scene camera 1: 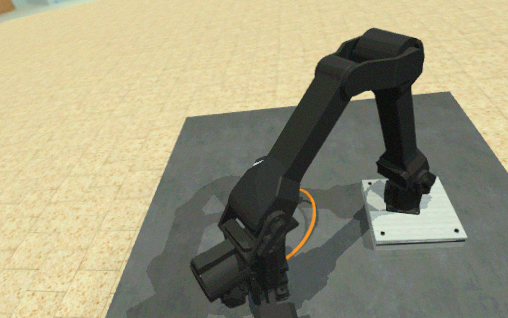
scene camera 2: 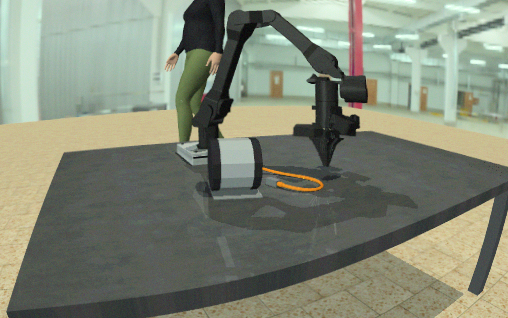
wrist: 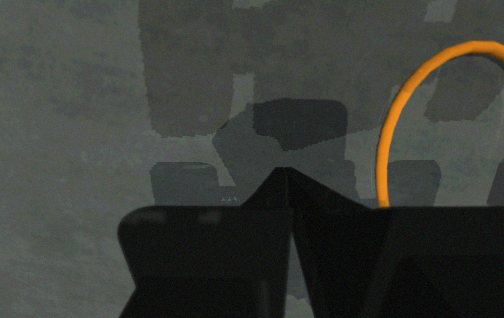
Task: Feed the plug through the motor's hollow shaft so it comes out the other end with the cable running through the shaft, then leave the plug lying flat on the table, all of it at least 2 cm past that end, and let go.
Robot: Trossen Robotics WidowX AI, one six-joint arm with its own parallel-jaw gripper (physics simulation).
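Frame: origin at the arm's base, x ahead, y left, z up, level; millimetres.
Seen in the pictures: gripper, fingertip midpoint: (scene camera 1: pixel 268 297) (scene camera 2: pixel 326 166) (wrist: pixel 282 175); arm's base, origin of the base link: (scene camera 1: pixel 402 201).
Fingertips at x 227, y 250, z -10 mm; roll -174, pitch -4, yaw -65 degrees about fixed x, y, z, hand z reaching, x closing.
Pixels of each thing's top centre, then the offset from my fingertips to it. Level surfaces: height alone.
- motor, middle of its top: (scene camera 2: pixel 233 139) 57 mm ahead, 239 mm right, 82 mm up
- grey plug, middle of its top: (scene camera 2: pixel 273 178) 51 mm ahead, 151 mm right, 6 mm down
- dark table, its level: 20 mm down
The motor (scene camera 2: pixel 235 164), a light grey drum with black end rings, stands on a thin plate in scene camera 2; its shaft openings do not show. The orange cable (scene camera 1: pixel 314 215) (scene camera 2: pixel 321 186) (wrist: pixel 382 150) curves over the table beside it. In scene camera 2 the grey plug (scene camera 2: pixel 272 182) is at the cable's near end, low at the table, right of the motor and outside it. My gripper (scene camera 2: pixel 326 165) (wrist: pixel 282 175) is shut and empty, fingers pointing down above the table, to the right of the cable's bend in scene camera 2. In scene camera 1 the arm hides the motor, plug and fingertips.
The dark table (scene camera 1: pixel 200 145) (scene camera 2: pixel 125 240) carries the arm's white base plate (scene camera 1: pixel 420 227) (scene camera 2: pixel 186 152), behind the motor in scene camera 2. The table's front edge runs across the lower part of that view. A person (scene camera 2: pixel 192 95) stands beyond the table.
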